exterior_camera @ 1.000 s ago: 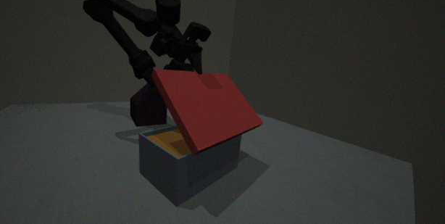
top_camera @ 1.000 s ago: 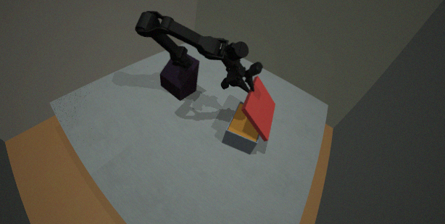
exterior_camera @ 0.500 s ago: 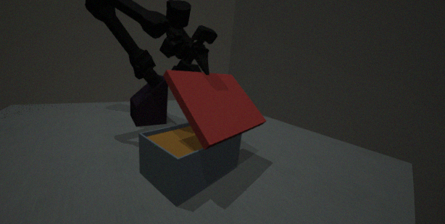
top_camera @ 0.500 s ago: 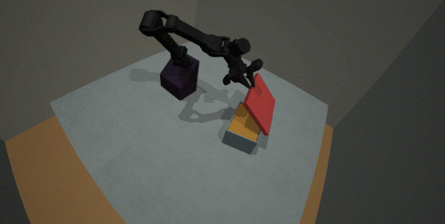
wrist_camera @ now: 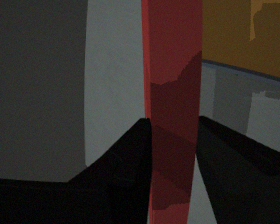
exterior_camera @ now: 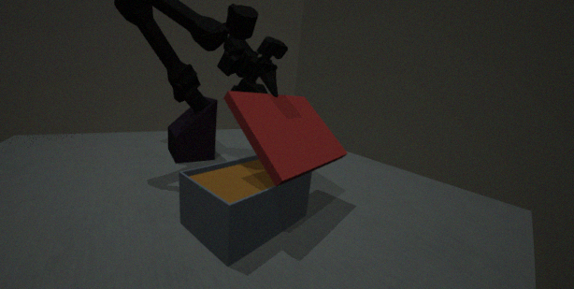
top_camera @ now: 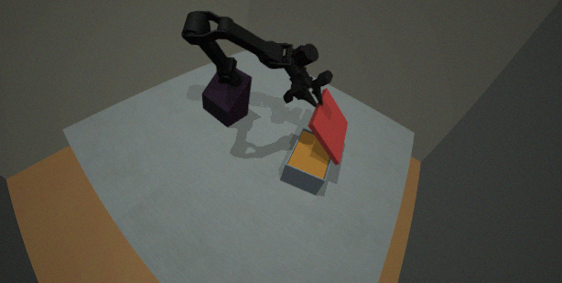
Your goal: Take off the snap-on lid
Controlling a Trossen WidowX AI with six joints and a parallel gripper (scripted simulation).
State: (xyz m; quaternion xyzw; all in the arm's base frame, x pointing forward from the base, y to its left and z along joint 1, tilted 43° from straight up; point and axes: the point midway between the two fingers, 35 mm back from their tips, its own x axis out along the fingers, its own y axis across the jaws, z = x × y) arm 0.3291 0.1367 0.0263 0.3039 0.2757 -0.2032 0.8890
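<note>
My gripper tip is now 6 cm short of the red lid, 2 cm to the right of it and 5 cm above it. The rest, counted from my gripper tip: storage box (7 cm ahead, 7 cm to the right, 18 cm below).
</note>
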